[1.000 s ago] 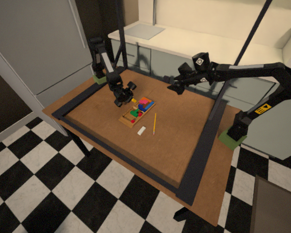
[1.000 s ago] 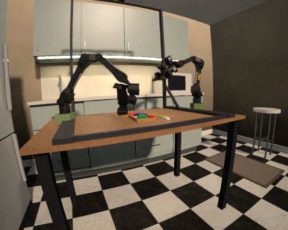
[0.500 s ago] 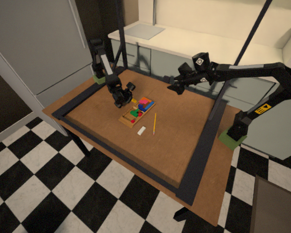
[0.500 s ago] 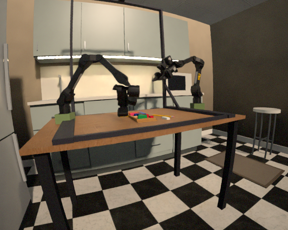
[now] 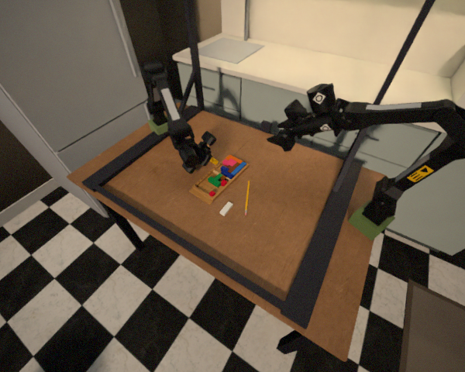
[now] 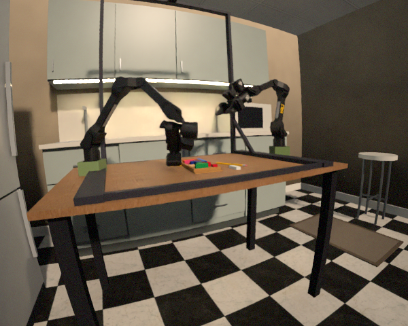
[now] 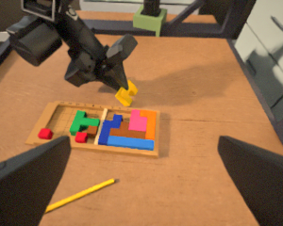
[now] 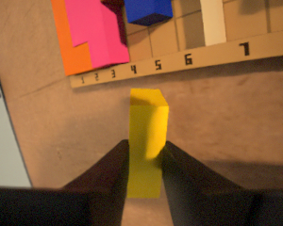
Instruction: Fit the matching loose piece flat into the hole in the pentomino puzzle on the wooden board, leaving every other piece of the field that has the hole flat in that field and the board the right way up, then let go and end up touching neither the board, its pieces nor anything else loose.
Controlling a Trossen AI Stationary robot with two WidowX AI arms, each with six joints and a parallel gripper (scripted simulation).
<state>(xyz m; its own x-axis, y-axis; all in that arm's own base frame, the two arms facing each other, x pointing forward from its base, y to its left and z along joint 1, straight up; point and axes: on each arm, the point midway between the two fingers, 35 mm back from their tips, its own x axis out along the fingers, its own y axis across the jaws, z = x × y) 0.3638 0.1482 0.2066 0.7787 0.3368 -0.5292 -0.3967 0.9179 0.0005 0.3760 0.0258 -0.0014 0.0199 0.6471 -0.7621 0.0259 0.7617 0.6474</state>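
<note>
Right now the yellow piece is 3 cm behind my right hand, 1 cm to the left of it and 3 cm below it. From my right hand the other things lie so: yellow pencil 6 cm ahead, 25 cm to the left, 5 cm below; green piece 5 cm ahead, 10 cm to the left, 4 cm below; white eraser 15 cm ahead, 21 cm to the left, 5 cm below.
</note>
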